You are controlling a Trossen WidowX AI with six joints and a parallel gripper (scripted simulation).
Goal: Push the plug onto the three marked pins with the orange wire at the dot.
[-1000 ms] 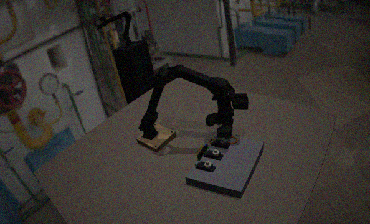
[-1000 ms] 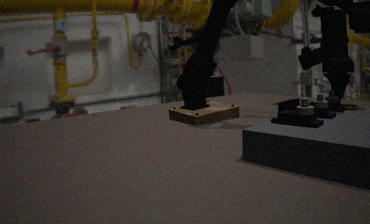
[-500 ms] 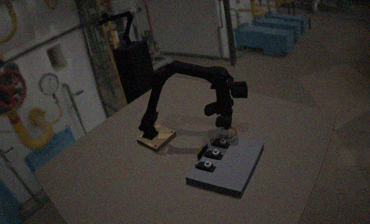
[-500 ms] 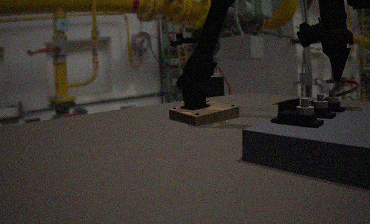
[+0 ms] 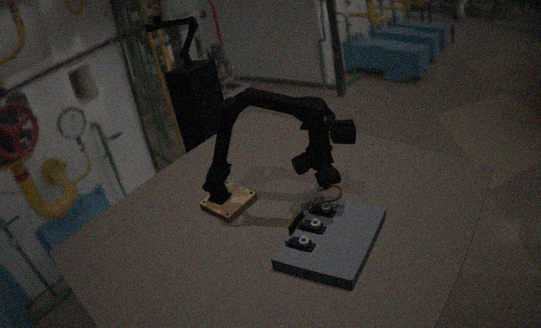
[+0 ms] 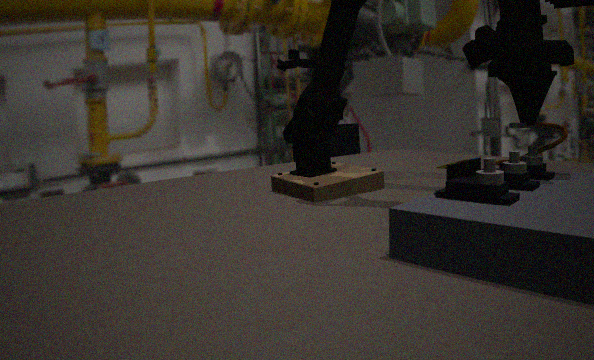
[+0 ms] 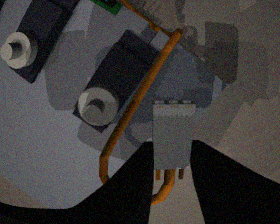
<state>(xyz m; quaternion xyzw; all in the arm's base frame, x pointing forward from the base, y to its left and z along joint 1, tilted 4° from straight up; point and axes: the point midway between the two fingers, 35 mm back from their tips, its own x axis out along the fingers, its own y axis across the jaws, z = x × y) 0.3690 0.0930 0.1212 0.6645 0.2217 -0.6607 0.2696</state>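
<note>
Now: the blue band 9 cm to the right of my gripper tip, 4 cm below it and 4 cm behind it. Round my gripper tip: holder block 12 cm ahead, 11 cm to the right, 9 cm below.
</note>
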